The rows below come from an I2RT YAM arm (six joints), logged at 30 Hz.
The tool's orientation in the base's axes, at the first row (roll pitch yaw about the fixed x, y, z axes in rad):
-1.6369 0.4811 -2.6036
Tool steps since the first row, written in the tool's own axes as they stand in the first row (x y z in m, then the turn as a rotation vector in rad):
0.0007 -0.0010 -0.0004 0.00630 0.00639 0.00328
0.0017 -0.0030 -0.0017 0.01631 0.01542 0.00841
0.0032 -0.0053 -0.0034 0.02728 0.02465 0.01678
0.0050 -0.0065 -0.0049 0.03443 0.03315 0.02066
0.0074 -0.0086 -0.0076 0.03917 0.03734 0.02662
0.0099 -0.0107 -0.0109 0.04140 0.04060 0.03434
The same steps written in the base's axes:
-0.0011 -0.0003 0.0006 -0.00072 -0.00375 -0.00876
-0.0033 -0.0002 0.0020 -0.00230 -0.00996 -0.02168
-0.0062 -0.0001 0.0034 -0.00281 -0.01928 -0.03541
-0.0088 -0.0001 0.0037 -0.00308 -0.02330 -0.04647
-0.0128 0.0005 0.0046 -0.00197 -0.02923 -0.05271
-0.0173 0.0015 0.0055 0.00167 -0.03578 -0.05708

